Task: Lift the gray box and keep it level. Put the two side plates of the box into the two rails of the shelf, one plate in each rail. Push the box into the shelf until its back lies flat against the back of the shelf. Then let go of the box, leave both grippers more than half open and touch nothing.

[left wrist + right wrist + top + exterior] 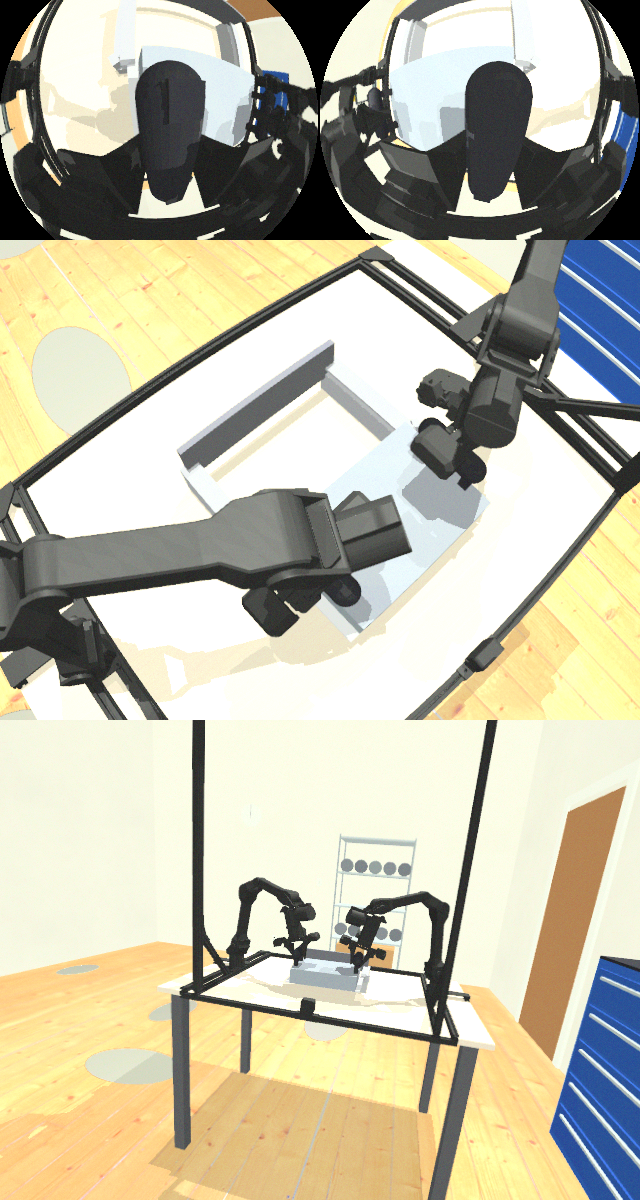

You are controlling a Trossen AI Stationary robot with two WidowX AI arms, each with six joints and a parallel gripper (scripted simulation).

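Now: the gray box 120 mm to the right of my left hand, 50 mm below it and 10 mm ahead of it. Round my left hand: dark back wall 280 mm ahead, 110 mm to the right, 80 mm below.
Right now the gray box is 12 cm to the left of my right hand and 5 cm below it. Also, from my right hand: dark back wall: 27 cm ahead, 13 cm to the left, 8 cm below.
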